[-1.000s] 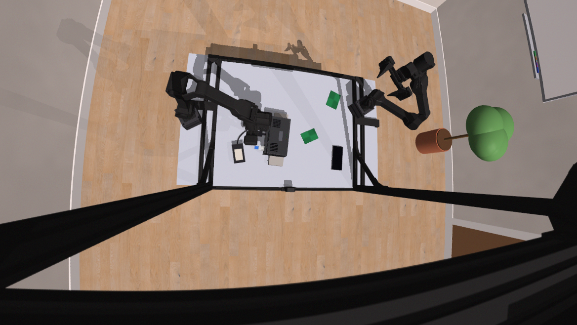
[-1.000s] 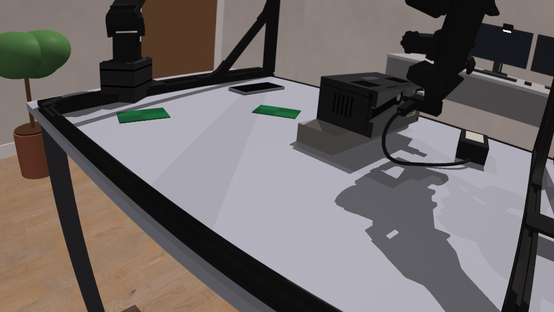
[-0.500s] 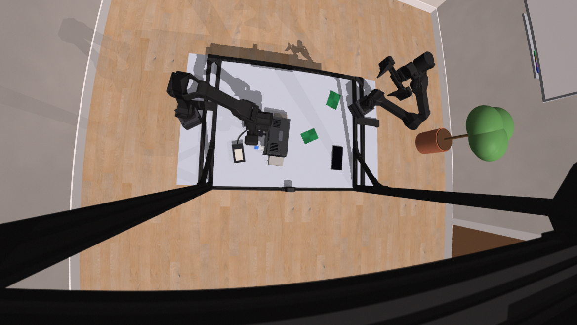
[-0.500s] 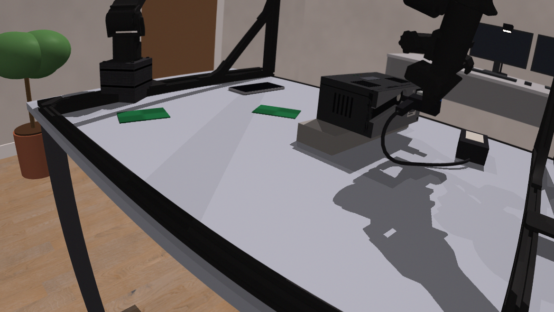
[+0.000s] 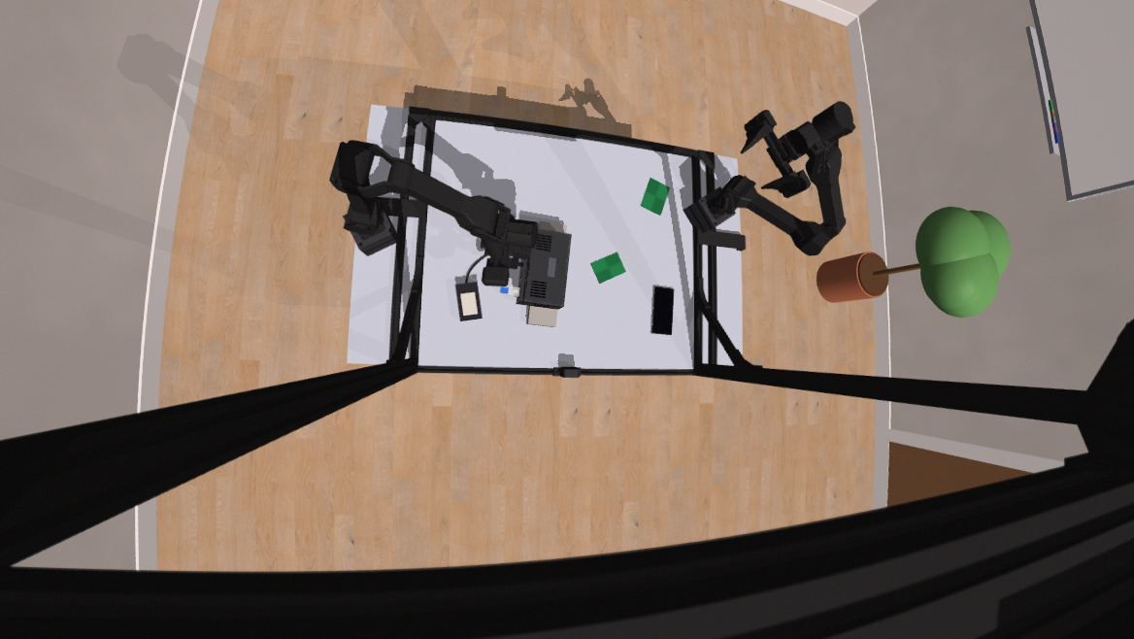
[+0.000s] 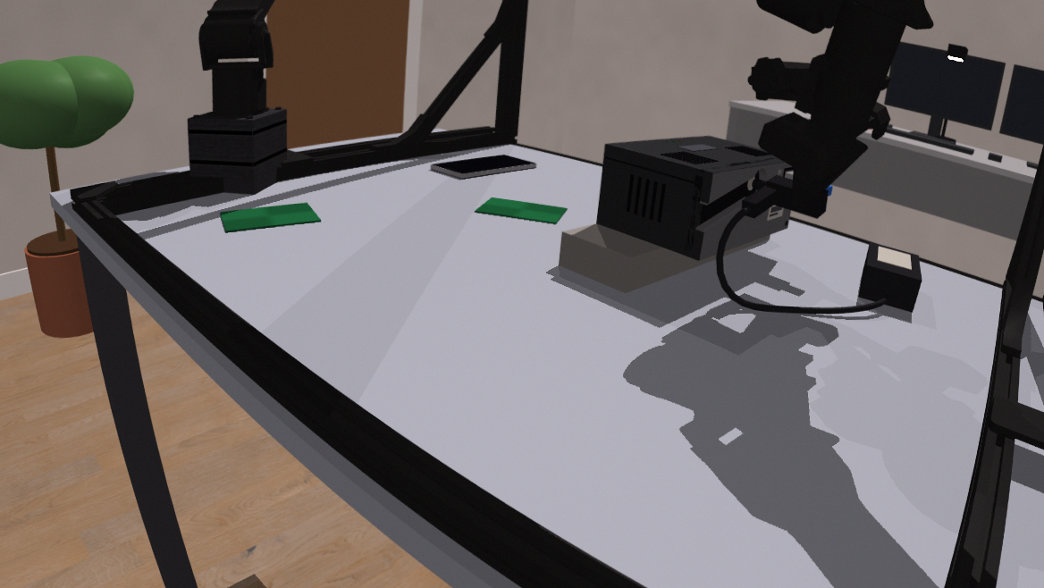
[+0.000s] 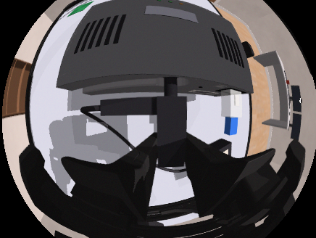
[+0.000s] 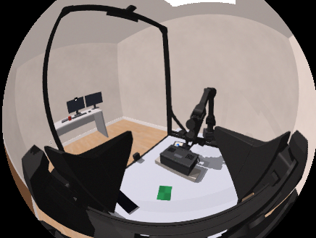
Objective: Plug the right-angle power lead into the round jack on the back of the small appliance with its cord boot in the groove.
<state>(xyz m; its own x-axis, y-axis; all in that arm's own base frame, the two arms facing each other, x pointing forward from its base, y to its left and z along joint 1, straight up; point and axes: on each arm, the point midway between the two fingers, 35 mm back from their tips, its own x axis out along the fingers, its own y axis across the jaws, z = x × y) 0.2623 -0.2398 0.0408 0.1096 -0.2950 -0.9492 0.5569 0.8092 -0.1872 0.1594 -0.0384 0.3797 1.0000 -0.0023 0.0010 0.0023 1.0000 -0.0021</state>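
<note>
Now: the black right-angle plug 3 cm to the right of my left hand and 3 cm below it. Also, from my left hand: black phone: 15 cm behind, 50 cm to the right, 12 cm below.
</note>
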